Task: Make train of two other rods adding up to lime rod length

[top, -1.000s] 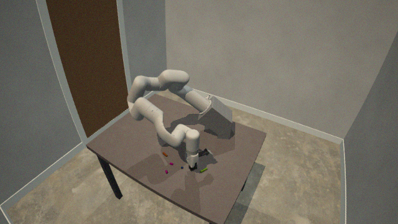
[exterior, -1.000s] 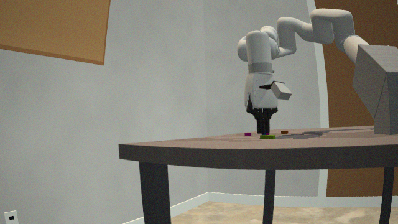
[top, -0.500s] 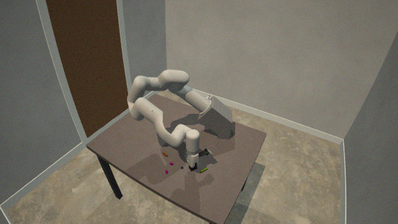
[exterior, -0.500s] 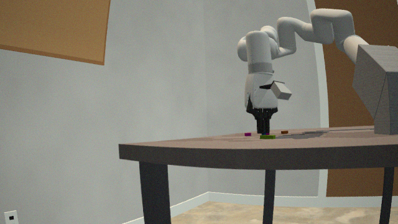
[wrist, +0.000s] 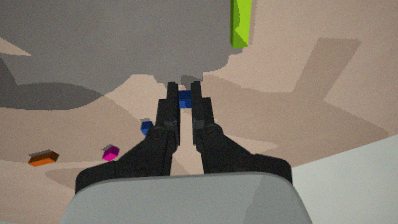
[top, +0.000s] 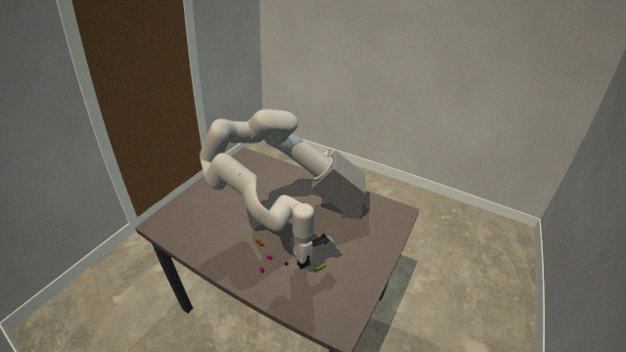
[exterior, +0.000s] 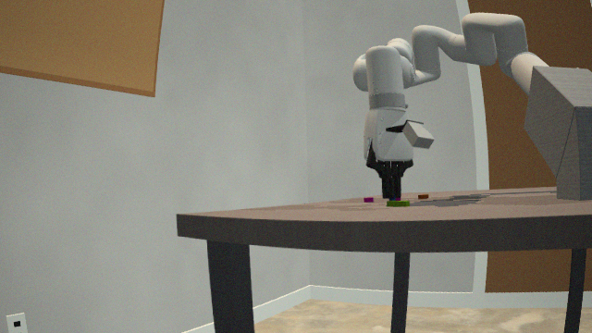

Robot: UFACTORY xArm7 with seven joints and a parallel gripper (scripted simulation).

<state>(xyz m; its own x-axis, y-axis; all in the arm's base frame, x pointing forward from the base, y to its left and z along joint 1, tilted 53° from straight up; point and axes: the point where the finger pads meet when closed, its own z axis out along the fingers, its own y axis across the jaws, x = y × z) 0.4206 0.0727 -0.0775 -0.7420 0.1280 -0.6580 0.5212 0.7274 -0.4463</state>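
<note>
Right now my hand is 20 mm past the orange rod, 220 mm to the left of it and 30 mm above it. Round my hand: lime rod (30 mm behind, 70 mm to the left, 30 mm below).
</note>
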